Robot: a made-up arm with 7 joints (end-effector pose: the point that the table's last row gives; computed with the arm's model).
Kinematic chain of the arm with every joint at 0, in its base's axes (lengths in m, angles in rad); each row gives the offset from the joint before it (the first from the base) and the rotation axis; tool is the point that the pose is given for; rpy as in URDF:
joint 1: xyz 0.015 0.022 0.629 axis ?
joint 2: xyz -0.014 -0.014 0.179 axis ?
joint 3: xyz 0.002 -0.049 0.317 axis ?
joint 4: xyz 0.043 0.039 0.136 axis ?
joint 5: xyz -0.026 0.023 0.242 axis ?
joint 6: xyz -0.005 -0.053 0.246 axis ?
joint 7: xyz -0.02 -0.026 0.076 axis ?
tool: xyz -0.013 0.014 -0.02 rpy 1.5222 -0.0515 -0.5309
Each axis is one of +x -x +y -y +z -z.
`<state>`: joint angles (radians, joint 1 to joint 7).
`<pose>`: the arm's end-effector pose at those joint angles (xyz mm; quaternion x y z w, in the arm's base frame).
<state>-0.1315 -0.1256 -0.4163 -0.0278 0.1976 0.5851 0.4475</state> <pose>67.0 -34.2 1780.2 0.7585 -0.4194 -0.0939 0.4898</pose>
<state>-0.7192 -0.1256 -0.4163 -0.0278 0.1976 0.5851 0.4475</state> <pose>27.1 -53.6 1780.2 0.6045 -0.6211 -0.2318 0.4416</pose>
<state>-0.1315 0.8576 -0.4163 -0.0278 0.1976 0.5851 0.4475</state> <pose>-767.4 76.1 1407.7 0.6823 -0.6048 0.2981 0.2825</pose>
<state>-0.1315 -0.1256 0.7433 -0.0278 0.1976 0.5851 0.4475</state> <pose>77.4 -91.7 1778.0 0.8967 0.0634 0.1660 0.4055</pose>
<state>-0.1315 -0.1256 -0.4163 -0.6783 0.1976 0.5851 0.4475</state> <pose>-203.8 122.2 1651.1 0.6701 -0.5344 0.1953 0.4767</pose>
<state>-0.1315 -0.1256 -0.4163 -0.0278 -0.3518 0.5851 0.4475</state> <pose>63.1 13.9 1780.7 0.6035 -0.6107 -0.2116 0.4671</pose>
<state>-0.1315 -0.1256 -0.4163 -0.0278 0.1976 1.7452 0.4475</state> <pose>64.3 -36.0 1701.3 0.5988 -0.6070 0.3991 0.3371</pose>
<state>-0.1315 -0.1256 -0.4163 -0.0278 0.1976 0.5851 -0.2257</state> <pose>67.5 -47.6 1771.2 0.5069 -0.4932 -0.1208 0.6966</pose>
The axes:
joint 1: +z
joint 2: -y
joint 3: +z
joint 4: +y
joint 5: +z
joint 6: -y
joint 7: +x

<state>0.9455 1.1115 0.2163 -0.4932 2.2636 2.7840 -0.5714</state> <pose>-494.9 -644.4 1043.8 -0.4033 -0.4742 -0.4052 0.6695</pose>
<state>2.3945 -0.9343 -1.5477 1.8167 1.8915 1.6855 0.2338</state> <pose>194.3 575.4 953.9 0.9070 0.1903 -0.2252 0.3006</pose>
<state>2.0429 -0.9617 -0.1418 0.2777 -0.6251 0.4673 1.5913</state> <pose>-366.6 805.9 1319.4 0.6560 0.4476 -0.1151 0.5967</pose>
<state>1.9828 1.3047 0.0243 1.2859 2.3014 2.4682 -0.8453</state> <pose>123.3 -370.5 1395.2 -0.6944 -0.6635 0.0807 0.2667</pose>
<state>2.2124 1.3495 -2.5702 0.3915 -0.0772 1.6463 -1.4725</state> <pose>653.0 -655.3 889.0 0.1400 -0.3103 -0.4040 0.8491</pose>
